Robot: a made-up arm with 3 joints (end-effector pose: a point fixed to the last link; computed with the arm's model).
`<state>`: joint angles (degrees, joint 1 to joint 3).
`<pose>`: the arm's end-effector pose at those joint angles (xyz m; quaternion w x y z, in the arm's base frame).
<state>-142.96 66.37 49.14</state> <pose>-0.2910 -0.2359 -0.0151 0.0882 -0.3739 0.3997 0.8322</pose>
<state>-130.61 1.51 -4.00</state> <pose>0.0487 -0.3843 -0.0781 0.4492 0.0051 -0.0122 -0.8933</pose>
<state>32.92 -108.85 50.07</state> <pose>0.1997 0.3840 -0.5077 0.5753 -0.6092 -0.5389 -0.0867</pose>
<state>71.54 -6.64 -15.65</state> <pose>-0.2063 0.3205 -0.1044 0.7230 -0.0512 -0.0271 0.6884</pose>
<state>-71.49 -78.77 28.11</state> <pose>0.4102 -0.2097 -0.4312 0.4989 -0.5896 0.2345 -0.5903</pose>
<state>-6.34 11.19 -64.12</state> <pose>0.2088 0.1227 -0.0711 0.8714 0.0796 -0.0562 0.4808</pose>
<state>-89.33 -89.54 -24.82</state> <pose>0.2899 -0.2209 -0.4242 0.6004 -0.3828 0.5911 -0.3789</pose>
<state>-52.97 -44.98 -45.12</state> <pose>0.3750 0.0303 -0.2218 0.9218 -0.2507 0.2889 -0.0632</pose>
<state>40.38 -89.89 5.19</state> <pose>0.0268 0.3987 -0.4631 0.6747 -0.6513 -0.2736 0.2140</pose>
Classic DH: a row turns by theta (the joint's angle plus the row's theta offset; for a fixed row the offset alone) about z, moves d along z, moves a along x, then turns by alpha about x. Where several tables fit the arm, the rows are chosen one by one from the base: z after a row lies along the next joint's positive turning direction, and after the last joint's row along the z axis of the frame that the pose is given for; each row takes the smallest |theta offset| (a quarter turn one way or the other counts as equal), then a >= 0, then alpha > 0; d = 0 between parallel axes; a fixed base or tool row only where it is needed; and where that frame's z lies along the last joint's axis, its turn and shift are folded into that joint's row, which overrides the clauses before.
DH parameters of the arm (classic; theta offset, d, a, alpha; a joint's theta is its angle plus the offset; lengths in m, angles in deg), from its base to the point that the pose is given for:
joint 1: 90 -0.266 0.103 90
joint 2: 0 0.322 0.077 90
joint 3: -24.96 0 0.128 180
tool (fixed): -114.96 0.183 0 0

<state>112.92 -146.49 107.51</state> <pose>-0.2909 0.3644 -0.4703 0.2880 0.3309 -0.8986 0.0136</pose>
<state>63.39 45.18 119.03</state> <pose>0.1826 0.4115 -0.0888 0.8166 -0.0081 0.3840 -0.4309</pose>
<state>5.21 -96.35 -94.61</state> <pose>0.1841 0.3013 -0.3000 0.4294 -0.5297 0.5242 0.5102</pose>
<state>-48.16 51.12 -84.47</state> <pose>0.1210 -0.1619 -0.1243 0.8572 0.1733 -0.3951 0.2811</pose>
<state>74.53 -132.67 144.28</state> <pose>-0.1039 0.4787 -0.4006 0.3293 0.3043 -0.8639 -0.2295</pose>
